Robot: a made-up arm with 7 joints.
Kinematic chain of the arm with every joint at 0, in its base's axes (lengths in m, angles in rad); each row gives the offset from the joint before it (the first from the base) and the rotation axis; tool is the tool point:
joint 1: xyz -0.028 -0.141 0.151 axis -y
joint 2: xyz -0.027 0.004 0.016 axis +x
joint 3: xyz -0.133 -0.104 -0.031 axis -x
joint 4: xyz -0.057 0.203 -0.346 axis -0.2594 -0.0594 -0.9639
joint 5: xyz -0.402 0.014 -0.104 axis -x
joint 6: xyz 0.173 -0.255 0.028 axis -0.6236 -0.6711 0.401
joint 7: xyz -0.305 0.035 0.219 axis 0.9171 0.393 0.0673
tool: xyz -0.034 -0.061 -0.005
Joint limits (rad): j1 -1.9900..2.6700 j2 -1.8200..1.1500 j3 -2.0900..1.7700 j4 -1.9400..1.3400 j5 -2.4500..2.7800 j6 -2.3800..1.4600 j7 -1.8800..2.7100
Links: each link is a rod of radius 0.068 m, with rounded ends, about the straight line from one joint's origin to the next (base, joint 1, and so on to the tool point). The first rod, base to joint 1, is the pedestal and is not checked.
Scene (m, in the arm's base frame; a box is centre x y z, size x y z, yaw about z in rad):
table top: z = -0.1
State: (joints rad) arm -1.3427 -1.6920 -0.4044 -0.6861 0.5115 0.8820 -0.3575
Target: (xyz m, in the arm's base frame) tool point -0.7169 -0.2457 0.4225
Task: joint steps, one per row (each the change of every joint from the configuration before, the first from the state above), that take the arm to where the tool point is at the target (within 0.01 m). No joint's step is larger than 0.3 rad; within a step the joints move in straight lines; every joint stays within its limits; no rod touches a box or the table.
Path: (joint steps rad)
1: 0.0142 0.2453 -0.2714 -0.0196 -0.0900 0.0334 0.0101
2: 0.0143 0.2454 -0.2714 -0.0196 -0.0900 0.0334 0.0100
3: 0.0142 0.2453 -0.2715 -0.0196 -0.0900 0.0333 0.0101
4: 0.0142 0.2454 -0.2714 -0.0196 -0.0900 0.0334 0.0101

